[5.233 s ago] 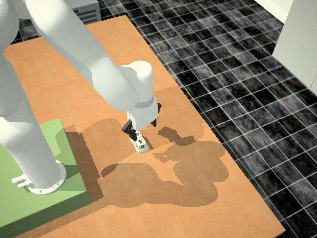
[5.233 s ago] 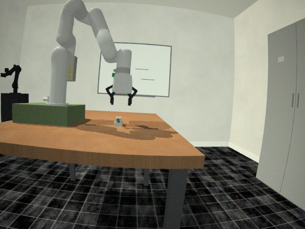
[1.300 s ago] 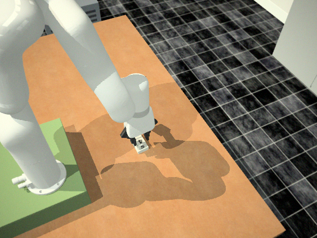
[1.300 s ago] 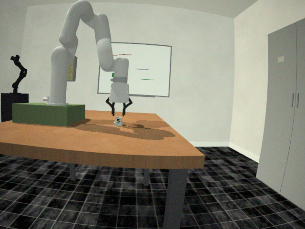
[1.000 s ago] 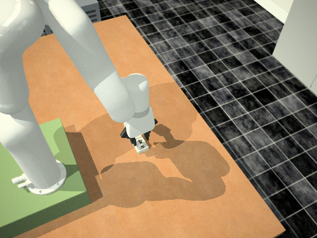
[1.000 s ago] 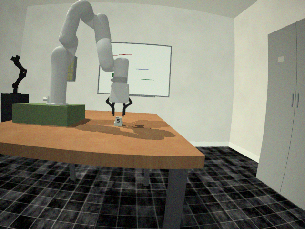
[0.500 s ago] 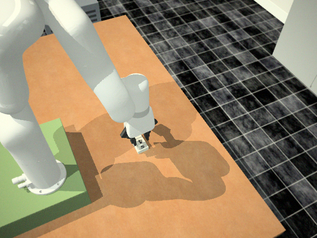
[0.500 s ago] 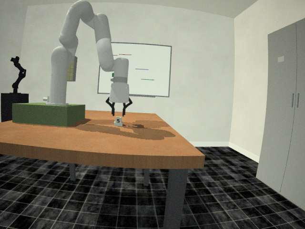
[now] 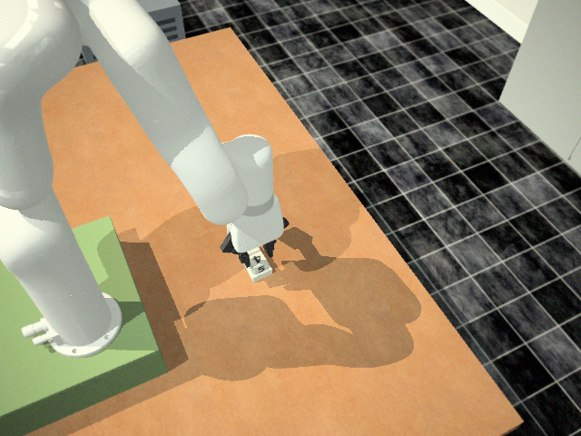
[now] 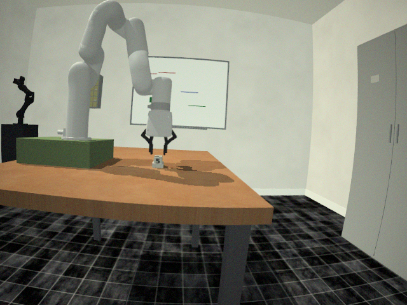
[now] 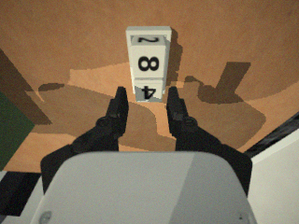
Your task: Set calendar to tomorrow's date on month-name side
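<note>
Right now the calendar cube is 4 cm below my hand. The rest, counted from my hand: calendar tray (6 cm below, 2 cm to the left).
</note>
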